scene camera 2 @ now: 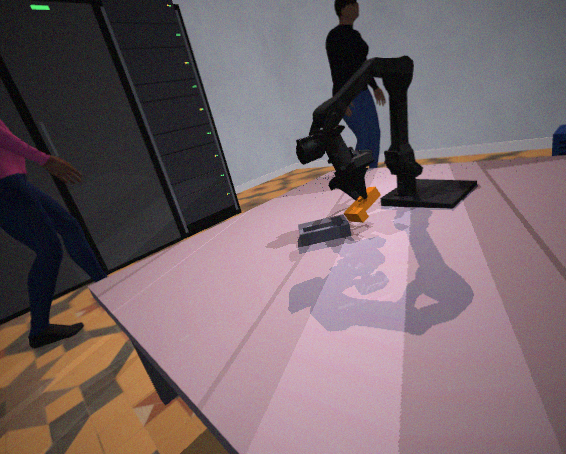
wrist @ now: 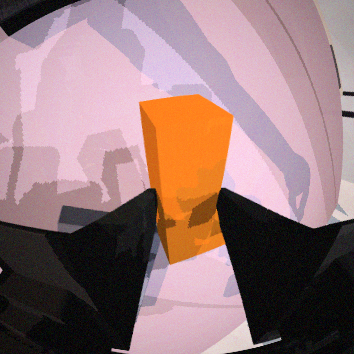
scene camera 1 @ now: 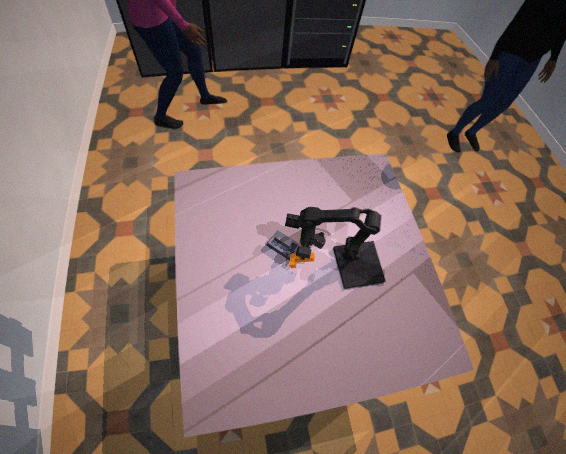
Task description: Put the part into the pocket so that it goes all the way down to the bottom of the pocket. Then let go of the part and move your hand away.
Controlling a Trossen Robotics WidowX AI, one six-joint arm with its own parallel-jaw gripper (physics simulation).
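Pixels of known places: gripper, fingertip midpoint: [scene camera 2: 363, 200] [wrist: 186, 195]; arm's base, link origin: [scene camera 2: 406, 192] [scene camera 1: 349, 254].
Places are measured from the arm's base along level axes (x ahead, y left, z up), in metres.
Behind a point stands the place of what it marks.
Note:
The part [scene camera 1: 295, 262] {y -0.038, x 0.285, z 0.046 m} [scene camera 2: 356, 213] {y -0.039, x 0.314, z 0.052 m} [wrist: 185, 140] {y -0.039, x 0.209, z 0.084 m} is an orange bar with a short side piece at one end. My gripper [scene camera 1: 303, 254] {y -0.047, x 0.242, z 0.062 m} [scene camera 2: 363, 197] {y -0.047, x 0.242, z 0.062 m} [wrist: 186, 195] {y -0.047, x 0.242, z 0.062 m} is shut on it, with a finger on each side. The part is held a little above the table and tilted, its end nearer the block being lower. The dark grey block [scene camera 1: 278, 251] {y -0.135, x 0.331, z -0.001 m} [scene camera 2: 325, 238] {y -0.135, x 0.330, z -0.015 m} with the pocket in its top stands on the table beside the part, apart from it. In the wrist view a corner of the block [wrist: 82, 216] {y -0.115, x 0.232, z -0.005 m} shows behind the left finger; the pocket is hidden there.
The arm's black base plate [scene camera 1: 360, 267] {y 0.077, x -0.024, z -0.005 m} [scene camera 2: 430, 194] {y 0.074, x 0.020, z -0.005 m} stands on the pink table [scene camera 1: 325, 380] {y 0.482, x 0.347, z -0.024 m} [scene camera 2: 350, 400] {y 0.120, x 0.758, z -0.024 m}, on the other side of the part from the block. Arm shadows fall across the table. Two people stand on the floor beyond it, near dark server cabinets [scene camera 1: 247, 35] [scene camera 2: 75, 125].

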